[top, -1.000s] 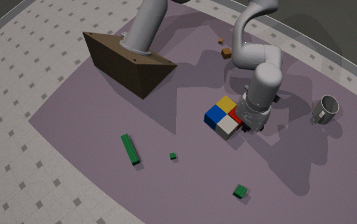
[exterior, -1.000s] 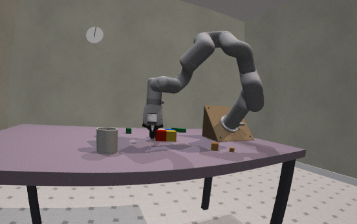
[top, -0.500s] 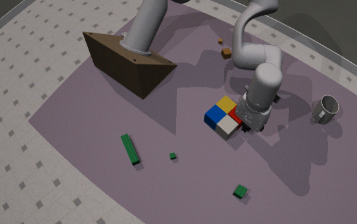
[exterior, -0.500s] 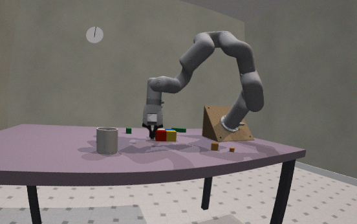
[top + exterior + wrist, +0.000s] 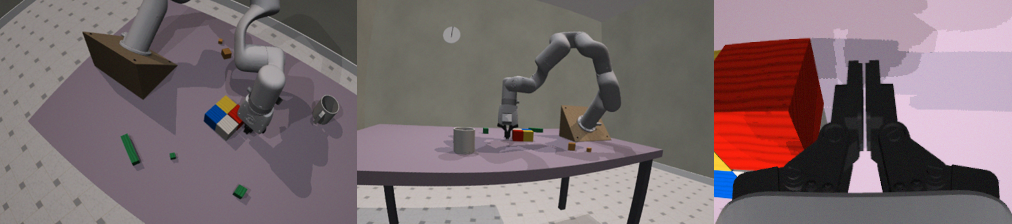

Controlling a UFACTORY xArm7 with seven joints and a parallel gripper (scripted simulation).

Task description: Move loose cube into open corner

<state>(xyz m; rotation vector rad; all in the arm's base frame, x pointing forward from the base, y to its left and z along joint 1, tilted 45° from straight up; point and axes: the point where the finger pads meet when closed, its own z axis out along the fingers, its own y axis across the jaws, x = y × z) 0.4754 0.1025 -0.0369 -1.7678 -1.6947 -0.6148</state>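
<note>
Right now the red cube is 50 mm behind my hand. The rest, counted from my hand: green bar (310 mm to the right, 240 mm behind, 10 mm below); then white cube (60 mm behind, 50 mm to the right).
</note>
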